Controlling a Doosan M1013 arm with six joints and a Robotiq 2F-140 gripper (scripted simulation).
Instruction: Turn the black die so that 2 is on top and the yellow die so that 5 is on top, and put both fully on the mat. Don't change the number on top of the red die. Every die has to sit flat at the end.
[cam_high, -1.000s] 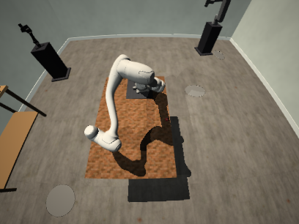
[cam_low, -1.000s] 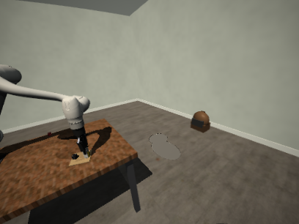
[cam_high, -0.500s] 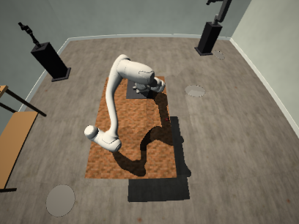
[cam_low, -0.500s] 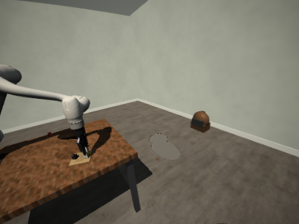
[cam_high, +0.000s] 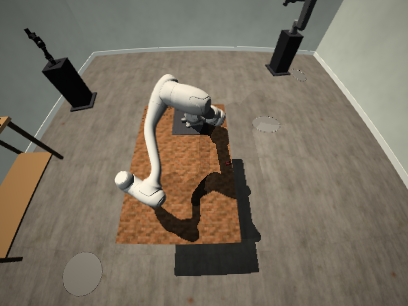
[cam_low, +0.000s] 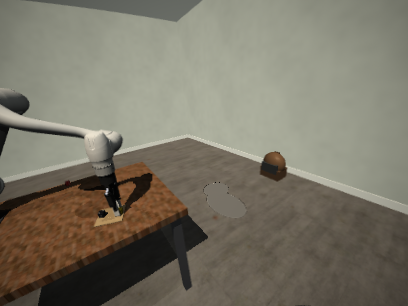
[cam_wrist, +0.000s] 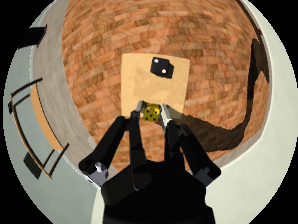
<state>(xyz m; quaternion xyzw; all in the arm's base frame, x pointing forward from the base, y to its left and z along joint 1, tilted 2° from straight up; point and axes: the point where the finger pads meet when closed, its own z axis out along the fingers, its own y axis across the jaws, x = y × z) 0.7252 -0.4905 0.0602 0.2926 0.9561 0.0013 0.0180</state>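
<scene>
The yellow die is 2 cm below my hand. Round my hand: black die 7 cm behind, 5 cm to the left, 2 cm below; then tan mat 4 cm behind, 3 cm to the left, 4 cm below; then red die 17 cm behind, 69 cm to the left, 3 cm below.
</scene>
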